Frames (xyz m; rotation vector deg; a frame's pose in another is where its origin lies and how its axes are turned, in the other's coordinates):
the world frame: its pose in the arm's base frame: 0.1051 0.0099 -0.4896 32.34 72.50 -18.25
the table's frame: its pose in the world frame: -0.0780 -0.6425 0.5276 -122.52 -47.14 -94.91
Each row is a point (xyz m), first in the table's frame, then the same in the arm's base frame.
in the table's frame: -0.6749 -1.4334 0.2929
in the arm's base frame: -0.1539 0.5319 0.3534
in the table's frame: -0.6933 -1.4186 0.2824
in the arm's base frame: -0.1766 0.5209 0.3480
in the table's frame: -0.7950 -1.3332 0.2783
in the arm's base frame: -0.2873 0.4947 0.2794
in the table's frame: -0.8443 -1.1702 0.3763
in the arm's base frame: -0.3314 0.4711 0.0894
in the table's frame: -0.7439 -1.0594 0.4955
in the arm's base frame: -0.2198 0.4484 -0.0641
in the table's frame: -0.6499 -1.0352 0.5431
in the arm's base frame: -0.1211 0.4352 -0.1063
